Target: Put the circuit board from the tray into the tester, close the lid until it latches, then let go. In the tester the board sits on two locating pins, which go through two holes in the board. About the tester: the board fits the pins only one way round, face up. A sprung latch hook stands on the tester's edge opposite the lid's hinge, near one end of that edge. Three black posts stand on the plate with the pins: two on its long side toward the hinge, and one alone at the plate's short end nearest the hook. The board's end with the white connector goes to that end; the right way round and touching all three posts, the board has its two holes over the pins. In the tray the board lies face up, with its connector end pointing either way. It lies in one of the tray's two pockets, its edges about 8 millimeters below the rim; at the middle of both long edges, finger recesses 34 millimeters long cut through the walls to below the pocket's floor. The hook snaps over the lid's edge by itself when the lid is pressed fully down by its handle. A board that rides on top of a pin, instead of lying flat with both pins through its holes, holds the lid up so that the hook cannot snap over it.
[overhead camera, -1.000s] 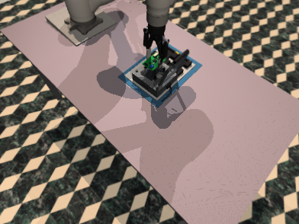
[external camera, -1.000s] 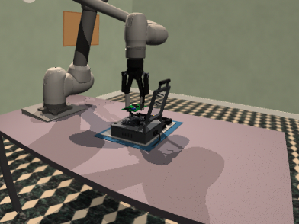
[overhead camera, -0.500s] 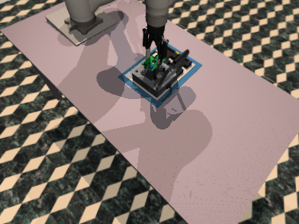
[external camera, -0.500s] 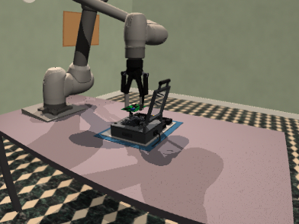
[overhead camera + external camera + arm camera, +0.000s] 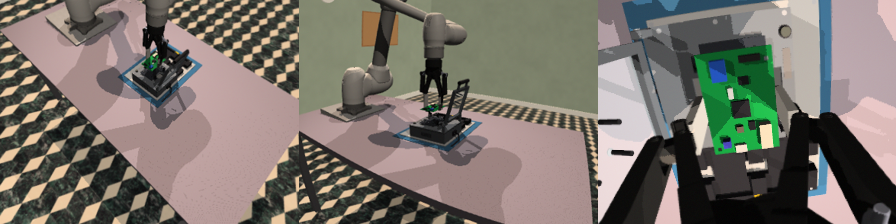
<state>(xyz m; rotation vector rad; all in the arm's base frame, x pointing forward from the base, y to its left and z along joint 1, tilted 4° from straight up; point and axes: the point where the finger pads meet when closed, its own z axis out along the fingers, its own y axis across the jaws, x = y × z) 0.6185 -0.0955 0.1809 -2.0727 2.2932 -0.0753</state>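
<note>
Now: hand 2 cm above the green circuit board. Round my hand: clear lid (12 cm ahead, 3 cm above, 1 cm to the right); then black tester (4 cm to the left, 4 cm below, 4 cm ahead).
</note>
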